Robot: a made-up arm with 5 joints.
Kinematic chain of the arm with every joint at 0, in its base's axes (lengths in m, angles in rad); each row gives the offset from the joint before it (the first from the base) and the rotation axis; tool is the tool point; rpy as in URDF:
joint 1: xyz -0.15 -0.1 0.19 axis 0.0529 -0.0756 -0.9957
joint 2: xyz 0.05 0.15 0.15 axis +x
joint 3: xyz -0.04 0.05 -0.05 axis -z
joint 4: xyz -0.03 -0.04 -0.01 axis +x
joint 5: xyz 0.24 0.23 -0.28 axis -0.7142 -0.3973 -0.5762
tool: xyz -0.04 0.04 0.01 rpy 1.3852 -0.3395 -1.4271
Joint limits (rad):
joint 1: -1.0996..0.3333
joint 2: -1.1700..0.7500
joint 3: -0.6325..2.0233
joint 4: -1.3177..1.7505
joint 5: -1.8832..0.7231
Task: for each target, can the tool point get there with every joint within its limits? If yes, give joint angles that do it. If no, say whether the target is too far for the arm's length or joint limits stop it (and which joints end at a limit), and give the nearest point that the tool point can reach.
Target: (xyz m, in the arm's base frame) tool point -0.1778 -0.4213 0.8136
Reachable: no: joint limits stop it (at a limit: joint 1, joint 3, joint 4, joint 5) | nearest point -0.0814 -0.2226 0.5905 | short by 0.314 m
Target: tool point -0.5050 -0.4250 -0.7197
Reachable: no: too far | nearest point -0.3868 -0.2153 -0.1116 | short by 0.654 m
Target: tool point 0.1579 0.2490 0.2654
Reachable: yes | joints -0.3216 0.3979 1.1014 0.7180 0.1646
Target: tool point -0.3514 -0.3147 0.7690
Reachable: no: joint limits stop it (at a limit: joint 1, joint 2, joint 4, joint 5) | nearest point -0.2753 -0.3000 0.4459 | short by 0.332 m
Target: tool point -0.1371 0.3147 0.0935
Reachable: yes | joints -0.1711 -0.9509 -0.4139 1.3163 -1.6086
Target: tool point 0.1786 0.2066 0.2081
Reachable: yes | joints 0.0802 0.0304 0.5714 0.5908 -1.3089
